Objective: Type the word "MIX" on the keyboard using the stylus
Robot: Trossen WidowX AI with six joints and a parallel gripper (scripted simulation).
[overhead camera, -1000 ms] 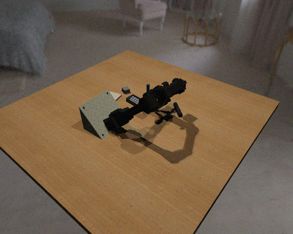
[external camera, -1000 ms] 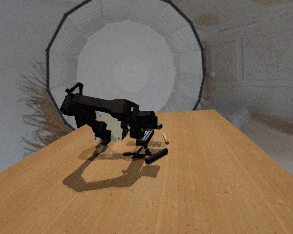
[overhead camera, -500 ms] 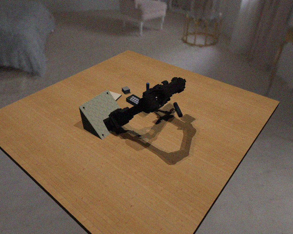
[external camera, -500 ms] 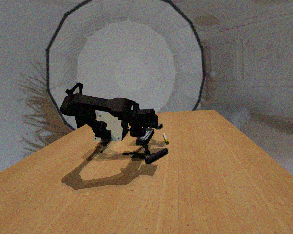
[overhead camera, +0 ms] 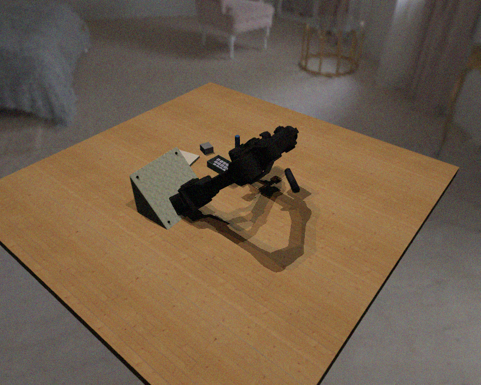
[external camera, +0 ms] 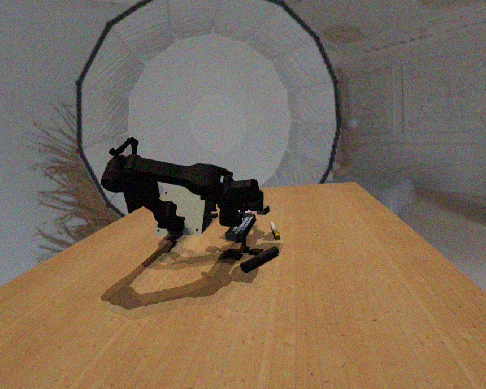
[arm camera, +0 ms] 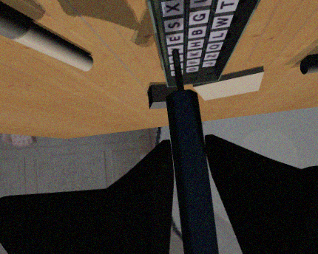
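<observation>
Now: the yellow marker 11 cm ahead of my gripper tip, 1 cm to the right of it and 9 cm below it. The rest, counted from my gripper tip: blue stylus (2 cm below); pale flat pad (8 cm behind, 22 cm to the left, 10 cm below); grey cube (3 cm ahead, 20 cm to the left, 9 cm below).
</observation>
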